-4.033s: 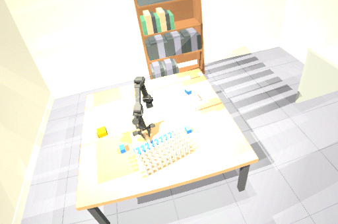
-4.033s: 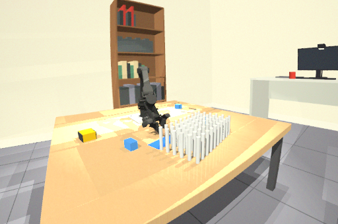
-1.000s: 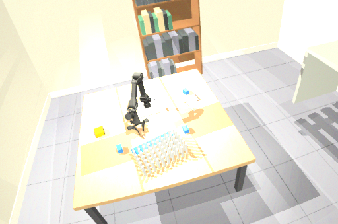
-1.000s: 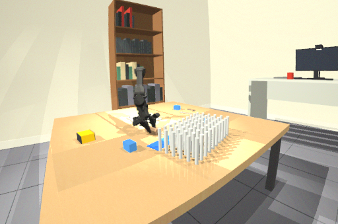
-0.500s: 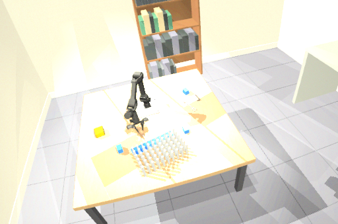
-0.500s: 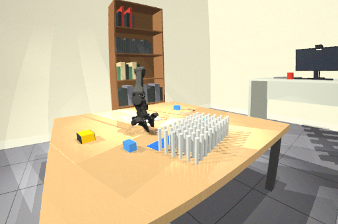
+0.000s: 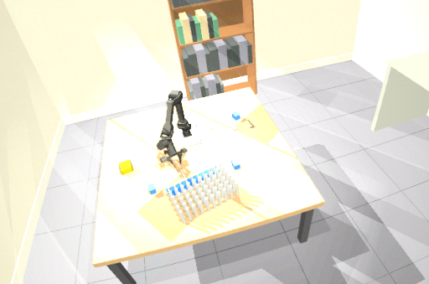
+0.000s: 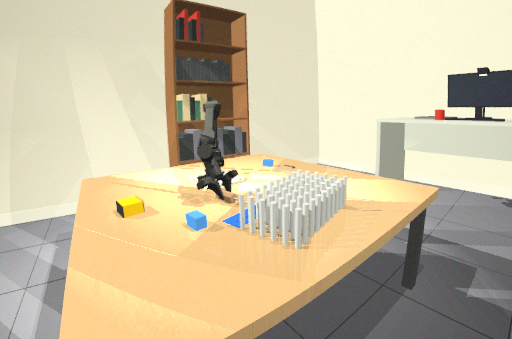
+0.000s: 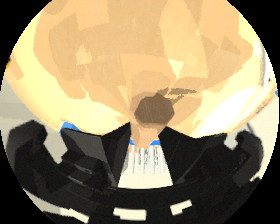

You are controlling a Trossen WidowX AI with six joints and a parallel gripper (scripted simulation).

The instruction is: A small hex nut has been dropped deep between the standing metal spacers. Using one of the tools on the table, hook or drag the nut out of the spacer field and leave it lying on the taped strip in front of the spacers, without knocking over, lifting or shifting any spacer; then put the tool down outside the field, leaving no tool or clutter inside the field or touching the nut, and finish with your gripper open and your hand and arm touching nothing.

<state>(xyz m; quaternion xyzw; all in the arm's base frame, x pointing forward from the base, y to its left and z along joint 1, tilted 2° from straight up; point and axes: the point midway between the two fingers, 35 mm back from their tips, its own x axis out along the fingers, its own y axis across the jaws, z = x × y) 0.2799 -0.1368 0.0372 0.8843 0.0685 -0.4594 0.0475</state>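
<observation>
The brown stick-like tool is 100 mm ahead of my gripper tip and 20 mm to the left of it. Also, from my gripper tip: blue taped strip (150 mm ahead, 60 mm to the left, 10 mm below); then thin grey tool (130 mm behind, 500 mm to the left, 10 mm below).
</observation>
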